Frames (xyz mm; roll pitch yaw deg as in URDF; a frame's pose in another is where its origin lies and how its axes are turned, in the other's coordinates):
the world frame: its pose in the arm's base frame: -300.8 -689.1 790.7 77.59 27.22 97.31
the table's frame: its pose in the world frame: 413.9 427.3 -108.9 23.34 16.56 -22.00
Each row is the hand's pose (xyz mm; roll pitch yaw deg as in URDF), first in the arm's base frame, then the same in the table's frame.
Working: the arm's base frame: its pose in the table's frame: 676.3 -350.0 822.5 163.10 -73.04 161.22

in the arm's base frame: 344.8 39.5 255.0 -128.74 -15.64 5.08
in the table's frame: 406.6 -140.0 1084.5 51.28 -58.16 143.57
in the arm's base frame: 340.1 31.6 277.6 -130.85 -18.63 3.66
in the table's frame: 385.9 -134.0 1073.0 46.79 -55.14 145.92
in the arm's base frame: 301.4 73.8 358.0 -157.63 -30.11 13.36
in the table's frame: 358.6 -57.4 1017.2 33.29 -43.00 133.77
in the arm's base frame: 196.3 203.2 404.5 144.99 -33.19 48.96
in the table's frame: 425.6 64.9 914.6 12.38 -25.24 103.69
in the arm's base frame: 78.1 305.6 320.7 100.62 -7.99 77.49
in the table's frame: 581.5 89.6 833.6 -8.46 -14.38 66.53
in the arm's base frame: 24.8 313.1 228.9 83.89 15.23 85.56
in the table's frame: 671.5 38.4 808.9 -19.62 -13.08 41.27
